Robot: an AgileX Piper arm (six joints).
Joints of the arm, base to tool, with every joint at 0 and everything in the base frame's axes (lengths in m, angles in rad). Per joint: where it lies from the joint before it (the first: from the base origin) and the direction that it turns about. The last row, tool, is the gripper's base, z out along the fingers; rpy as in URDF.
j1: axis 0 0 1 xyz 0.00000 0.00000 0.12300
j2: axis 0 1 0 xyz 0.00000 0.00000 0.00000
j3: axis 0 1 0 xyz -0.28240 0.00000 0.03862
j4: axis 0.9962 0 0.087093 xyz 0.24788 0.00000 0.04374
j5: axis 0 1 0 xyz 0.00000 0.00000 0.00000
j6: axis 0.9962 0 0.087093 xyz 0.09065 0.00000 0.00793
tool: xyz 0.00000 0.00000 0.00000 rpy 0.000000 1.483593 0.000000
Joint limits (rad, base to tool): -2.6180..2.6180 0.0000..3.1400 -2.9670..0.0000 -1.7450..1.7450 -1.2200..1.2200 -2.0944..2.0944
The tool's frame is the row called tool.
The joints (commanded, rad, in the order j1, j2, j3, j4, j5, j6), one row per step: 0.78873 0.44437 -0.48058 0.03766 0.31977 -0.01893; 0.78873 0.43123 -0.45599 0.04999 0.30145 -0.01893; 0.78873 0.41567 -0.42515 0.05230 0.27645 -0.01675; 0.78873 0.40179 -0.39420 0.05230 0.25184 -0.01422; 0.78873 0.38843 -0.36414 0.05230 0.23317 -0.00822; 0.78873 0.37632 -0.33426 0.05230 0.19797 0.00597; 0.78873 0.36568 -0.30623 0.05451 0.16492 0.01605; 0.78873 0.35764 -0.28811 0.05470 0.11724 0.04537; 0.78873 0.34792 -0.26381 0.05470 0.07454 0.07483; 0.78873 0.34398 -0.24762 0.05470 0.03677 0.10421; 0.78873 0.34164 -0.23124 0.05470 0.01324 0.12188; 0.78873 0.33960 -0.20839 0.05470 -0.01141 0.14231; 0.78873 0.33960 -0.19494 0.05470 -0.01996 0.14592; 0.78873 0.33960 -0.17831 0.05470 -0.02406 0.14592; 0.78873 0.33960 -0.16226 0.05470 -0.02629 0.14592
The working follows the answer.
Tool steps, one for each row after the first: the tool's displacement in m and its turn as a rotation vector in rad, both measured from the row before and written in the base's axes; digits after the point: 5 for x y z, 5 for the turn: -0.00113 -0.00075 -0.00534 0.01356 0.00392 0.00065; -0.00099 -0.00107 -0.00666 0.01007 -0.00356 -0.00143; -0.00075 -0.00092 -0.00694 0.00714 -0.00342 -0.00172; -0.00081 -0.00094 -0.00726 0.00554 0.00293 -0.00199; -0.00046 -0.00070 -0.00587 0.02216 -0.00213 -0.00412; -0.00042 -0.00060 -0.00559 0.01964 -0.00225 -0.00314; -0.00012 -0.00045 -0.00114 0.04716 -0.00545 -0.00605; -0.00036 -0.00066 -0.00355 0.04050 0.00118 -0.00485; 0.00005 -0.00022 -0.00175 0.03867 0.00292 -0.00379; 0.00007 -0.00010 -0.00326 0.01912 0.00586 -0.00201; 0.00011 -0.00007 -0.00540 0.01705 0.01177 -0.00205; 0.00011 0.00005 -0.00383 -0.00096 0.00600 -0.00059; 0.00004 0.00001 -0.00532 -0.00890 0.00882 -0.00022; -0.00003 -0.00004 -0.00530 -0.00981 0.00973 -0.00012
Tool pose at each row, in the base's axes (x y z in m, rotation vector in rad; rounded; the steps above come from the unrounded poses): 0.06760 0.06958 0.31423 -0.68771 1.66918 0.59068; 0.06647 0.06883 0.30889 -0.67772 1.66723 0.60365; 0.06548 0.06776 0.30222 -0.66994 1.66023 0.60912; 0.06473 0.06685 0.29528 -0.66400 1.65460 0.61210; 0.06393 0.06591 0.28802 -0.65765 1.65556 0.61628; 0.06346 0.06521 0.28215 -0.63853 1.64553 0.62992; 0.06304 0.06461 0.27657 -0.62210 1.63610 0.64214; 0.06291 0.06416 0.27542 -0.58395 1.61269 0.67219; 0.06255 0.06350 0.27187 -0.55000 1.59754 0.70014; 0.06260 0.06327 0.27011 -0.51776 1.58418 0.72783; 0.06267 0.06318 0.26686 -0.50039 1.58155 0.74290; 0.06277 0.06311 0.26146 -0.48266 1.58520 0.75842; 0.06288 0.06316 0.25763 -0.48099 1.59128 0.75933; 0.06292 0.06317 0.25230 -0.48451 1.60348 0.75541; 0.06289 0.06313 0.24701 -0.48849 1.61692 0.75115

